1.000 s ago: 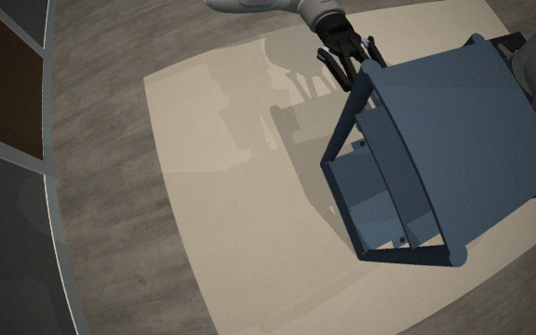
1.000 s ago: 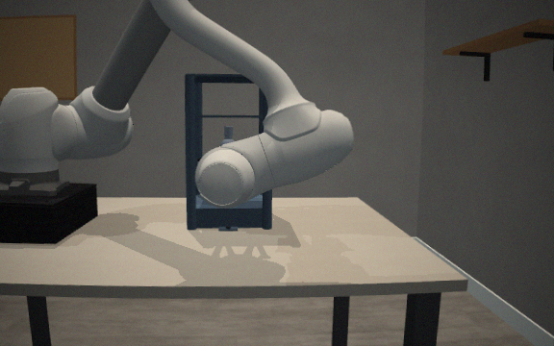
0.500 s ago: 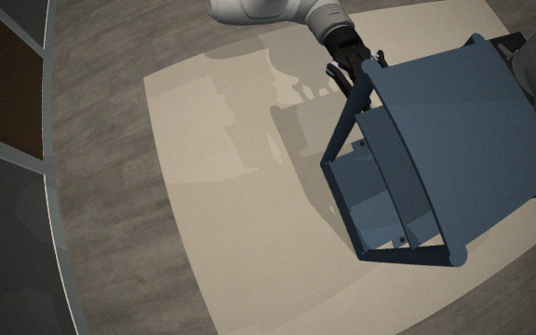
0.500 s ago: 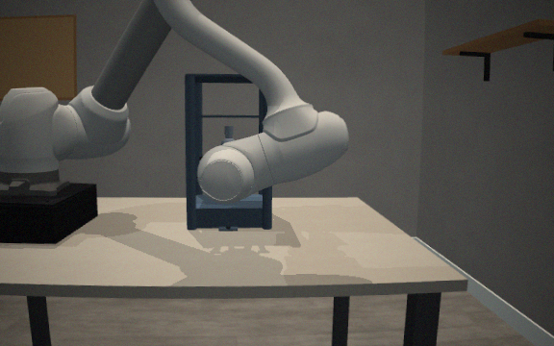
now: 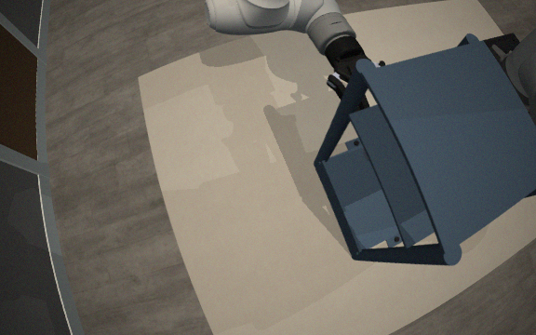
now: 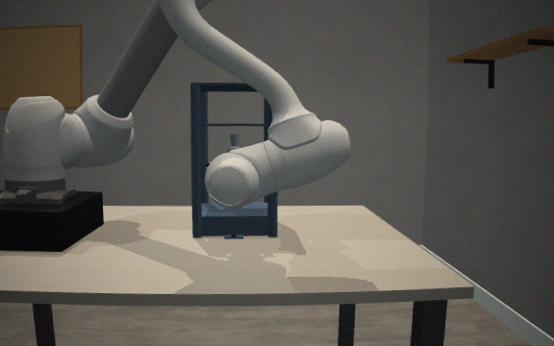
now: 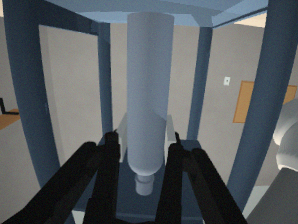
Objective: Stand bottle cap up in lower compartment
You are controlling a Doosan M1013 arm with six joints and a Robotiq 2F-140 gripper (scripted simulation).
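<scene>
Right now the shelving unit is 80 mm to the left of my hand, 10 mm ahead of it and 10 mm above it.
</scene>
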